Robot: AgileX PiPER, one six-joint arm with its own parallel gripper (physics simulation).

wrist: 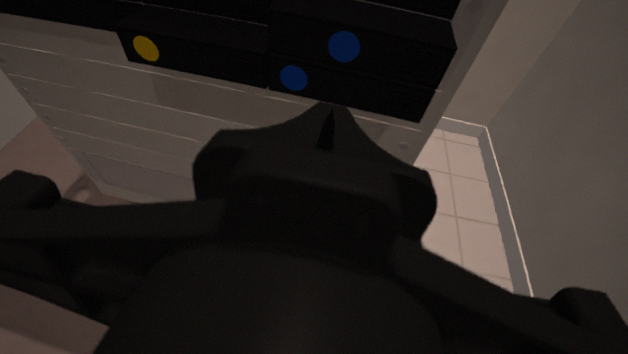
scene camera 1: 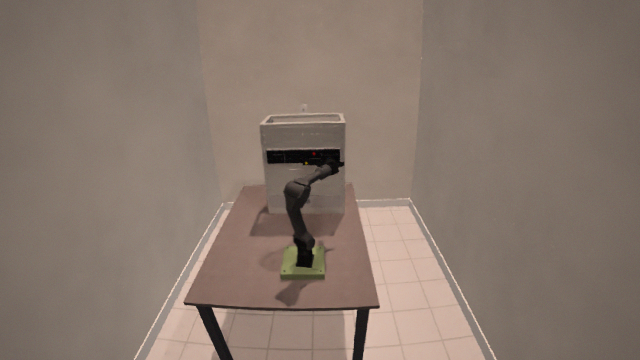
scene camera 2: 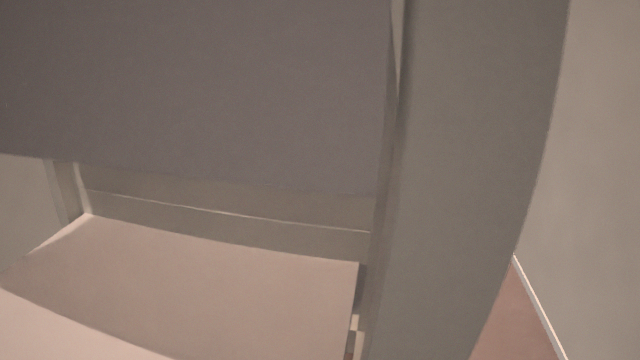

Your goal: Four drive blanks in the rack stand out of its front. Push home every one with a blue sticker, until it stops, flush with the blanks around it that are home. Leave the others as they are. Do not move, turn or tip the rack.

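Observation:
The light rack [scene camera 1: 305, 136] [wrist: 115, 110] stands upright on the table. In the wrist view, an upper blank with a blue sticker [wrist: 344, 46] and a lower blank with a blue sticker [wrist: 293, 78] stand out at the right of the rack's dark bay, their faces about level with each other. The blank with a yellow sticker [wrist: 146, 48] [scene camera 1: 306, 163] stands out to their left. A blank with a red sticker [scene camera 1: 314, 154] shows in scene camera 1. My gripper [wrist: 328, 125] [scene camera 1: 341, 164] is shut and empty, its tips just below the lower blue-stickered blank in the wrist view; contact cannot be told.
The arm stands on a green base plate [scene camera 1: 290, 272] on the brown table [scene camera 1: 235, 270]. A wall [scene camera 1: 310, 60] rises behind the rack, with walls on both sides. Scene camera 2 shows large grey panels [scene camera 2: 465, 150] close up; the blanks do not show there.

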